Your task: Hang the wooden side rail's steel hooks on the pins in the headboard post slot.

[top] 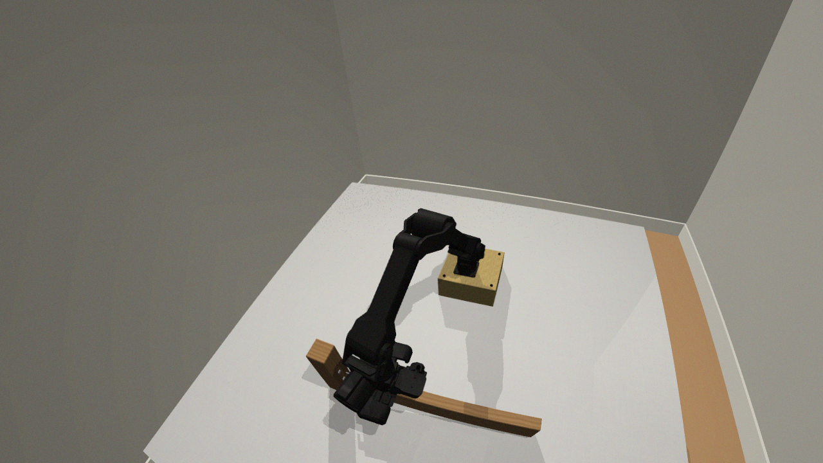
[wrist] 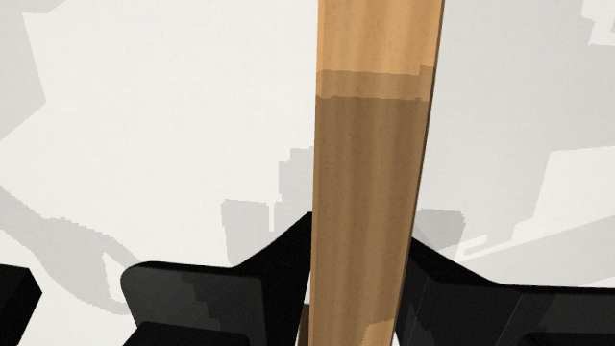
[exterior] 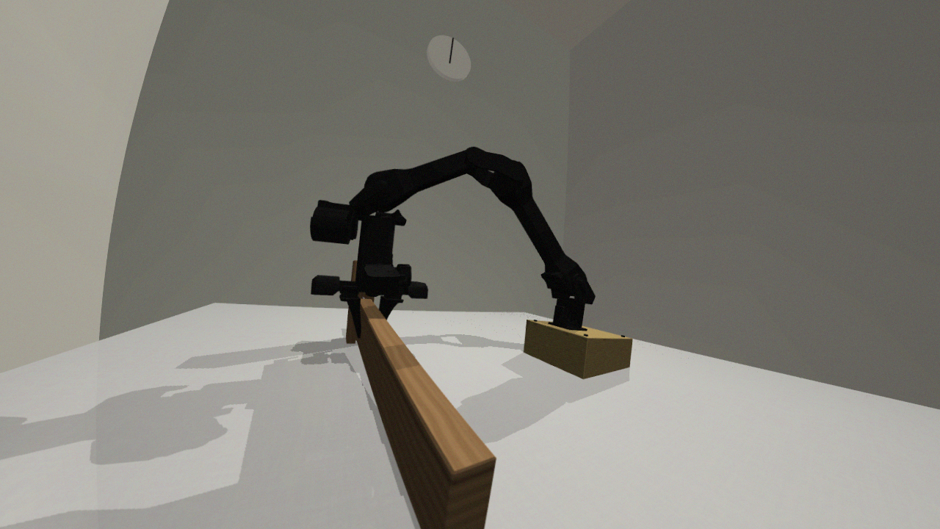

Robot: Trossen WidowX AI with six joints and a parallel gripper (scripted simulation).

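My gripper tip is 150 mm to the left of the wooden headboard post and 40 mm below it.
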